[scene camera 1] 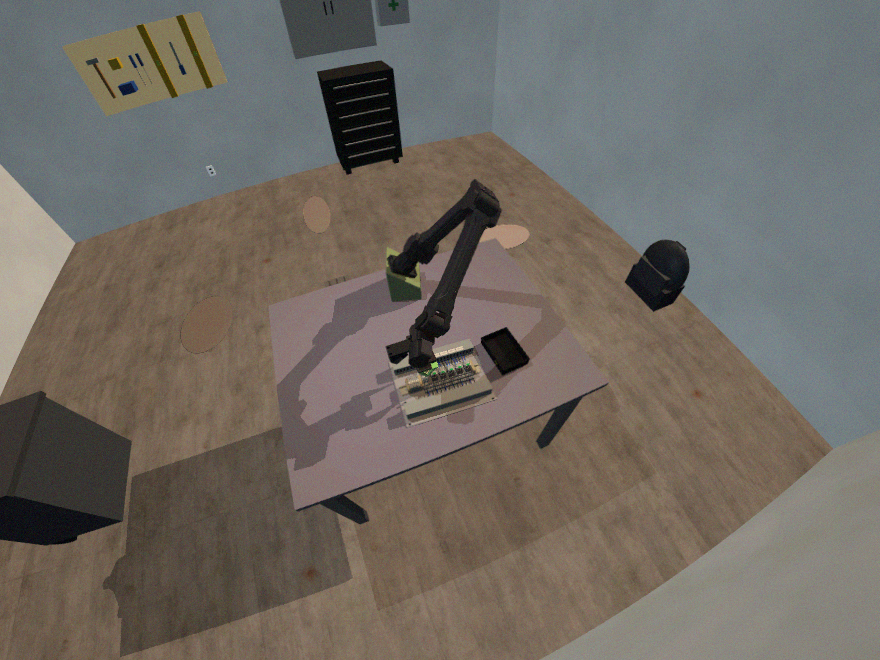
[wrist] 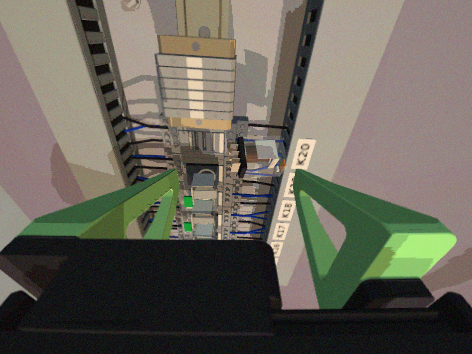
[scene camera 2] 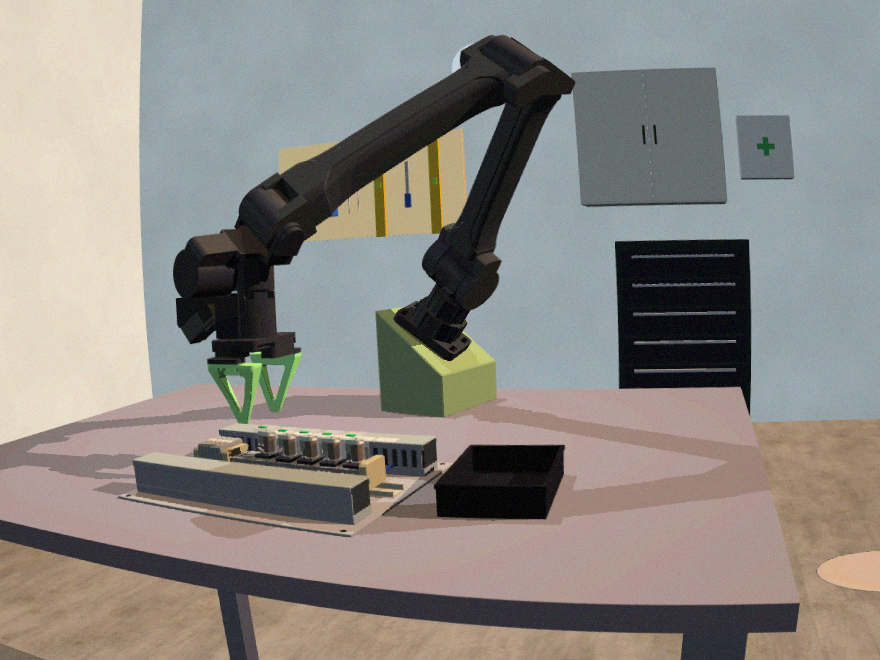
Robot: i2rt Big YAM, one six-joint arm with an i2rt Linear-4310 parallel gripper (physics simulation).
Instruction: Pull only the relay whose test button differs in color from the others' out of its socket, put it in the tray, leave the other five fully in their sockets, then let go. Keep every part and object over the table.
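Frame: origin at the arm's base, x back, y right, z up, level; metres.
Where they show: gripper, fingertip midpoint: [wrist: 236, 176] [scene camera 2: 259, 417]; arm's base at its link origin: [scene camera 1: 401, 267] [scene camera 2: 430, 333].
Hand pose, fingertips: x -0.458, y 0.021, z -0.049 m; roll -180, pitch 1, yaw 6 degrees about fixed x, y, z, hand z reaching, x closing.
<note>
Things, the pixels of their centre, and the offset from my fingertips. "spot": a spot on its surface instead. Level surfaces: height alone.
- clear-bodied relay at the middle of its body: [wrist: 256, 157] dy -0.006, dx +0.017, dz -0.038 m
- end socket at a spot on its surface: [wrist: 200, 140] spot: dy +0.003, dx -0.030, dz -0.042 m
- black tray at the middle of its body: [scene camera 2: 505, 479] [scene camera 1: 504, 350] dy -0.309, dx +0.016, dz -0.056 m
- terminal block at the middle of its body: [wrist: 195, 85] dy +0.047, dx -0.031, dz -0.027 m
- table at its surface level: dz -0.074 m
One clear-bodied relay [wrist: 263, 151] lies on its side, out of any socket, between the socket row and the K20 label in the wrist view. Its black base faces the row, and a small orange spot shows at its far end. The end socket [wrist: 200, 140] beside it looks empty. Several upright relays [scene camera 2: 307, 448] [wrist: 204, 205] with green buttons stand in the row; the nearer ones are hidden in the wrist view. My gripper [scene camera 1: 430, 368] [scene camera 2: 259, 415] [wrist: 236, 176] is open and empty, pointing down above this end of the row. The black tray [scene camera 1: 517, 368] [scene camera 2: 490, 500] stands beside the panel and looks empty.
Two raised wire ducts [scene camera 2: 248, 488] [wrist: 345, 75] flank the row. A terminal block [wrist: 195, 85] stands beyond the end socket, and thin wires run to the ducts. The green arm base [scene camera 1: 404, 287] [scene camera 2: 412, 383] stands at the back of the table [scene camera 1: 341, 454] [scene camera 2: 639, 554].
</note>
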